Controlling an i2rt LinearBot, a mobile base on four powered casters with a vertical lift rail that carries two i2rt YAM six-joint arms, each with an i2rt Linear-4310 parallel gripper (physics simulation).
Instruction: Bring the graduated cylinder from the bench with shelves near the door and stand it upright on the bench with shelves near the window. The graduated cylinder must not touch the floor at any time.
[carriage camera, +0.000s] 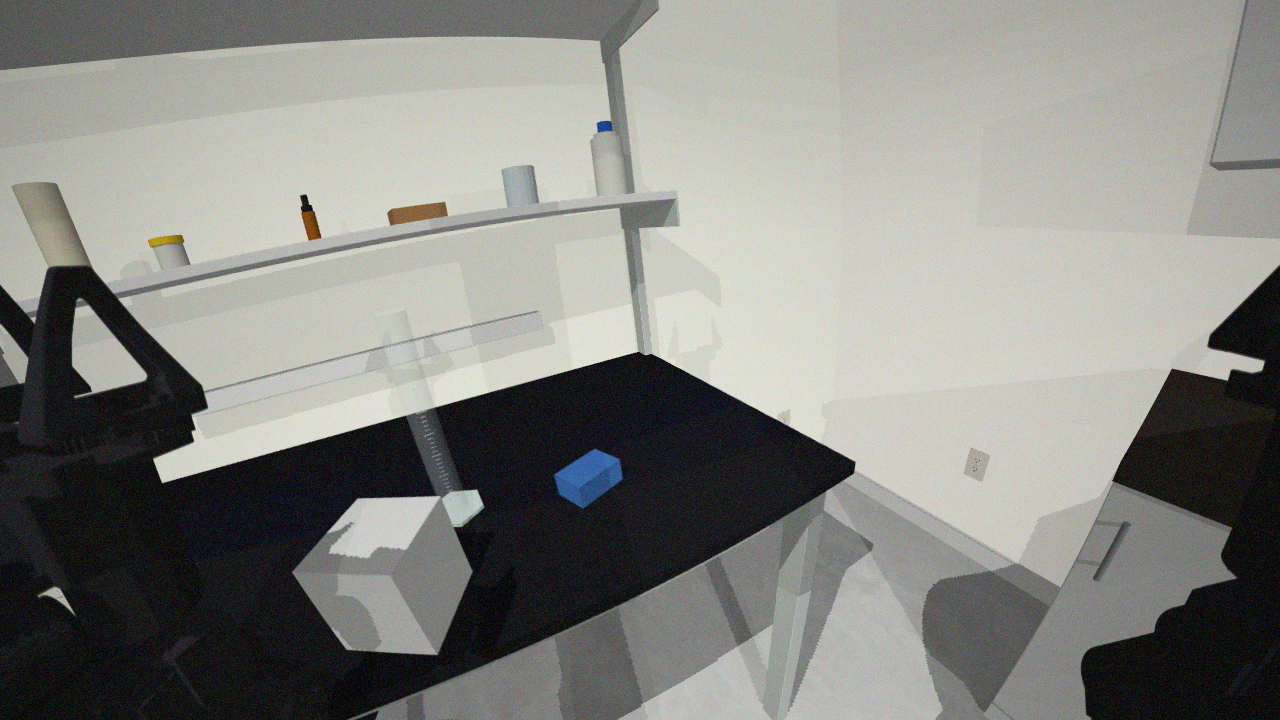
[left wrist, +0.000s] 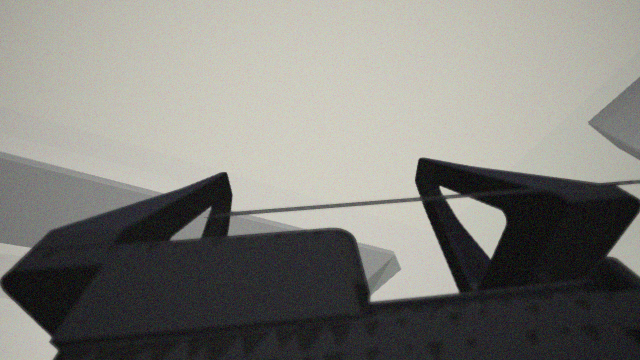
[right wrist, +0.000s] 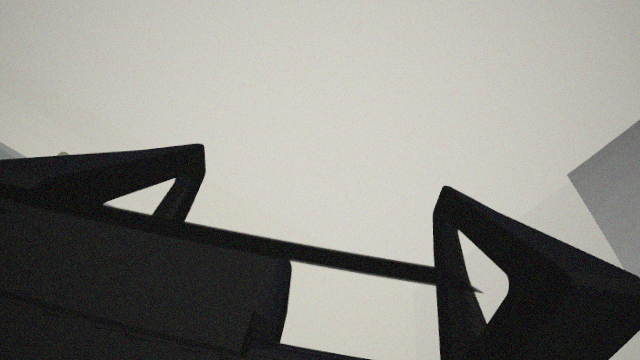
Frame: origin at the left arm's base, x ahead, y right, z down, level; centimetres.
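Where they show: left gripper, fingertip midpoint: (carriage camera: 19, 274) (left wrist: 324, 176); right gripper, fingertip midpoint: (right wrist: 319, 178).
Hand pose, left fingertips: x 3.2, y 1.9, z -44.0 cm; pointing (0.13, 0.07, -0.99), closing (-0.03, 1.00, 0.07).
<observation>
After its pixels a point has its place.
The clear graduated cylinder (carriage camera: 431, 438) @(x 36.6, y -2.3, z -14.9 cm) stands upright on the black bench top (carriage camera: 707, 429) @(x 59.2, y 39.0, z -0.2 cm) in the carriage view, left of centre. Its pale foot shows behind a white box, and its top stands in front of the wall rail. My left gripper (left wrist: 324, 176) @(x 3.2, y 1.9, z -44.0 cm) is open and empty; in the carriage view it is at the left, raised in front of the bench, to the left of the cylinder. My right gripper (right wrist: 319, 178) @(x 2.8, y 65.9, z -42.0 cm) is open and empty; in the carriage view part of the right arm shows at the right edge, far from the cylinder.
A white box (carriage camera: 384, 573) @(x 13.8, y 4.5, z -13.2 cm) stands close in front of the cylinder, and a blue block (carriage camera: 588, 478) @(x 40.4, y 19.0, z -4.2 cm) lies to its right. A shelf (carriage camera: 465, 217) @(x 60.7, y -0.8, z -45.2 cm) with bottles and jars runs above the bench. A dark counter (carriage camera: 1181, 447) @(x 36.2, y 121.3, z 0.2 cm) with a white cabinet is at the right.
</observation>
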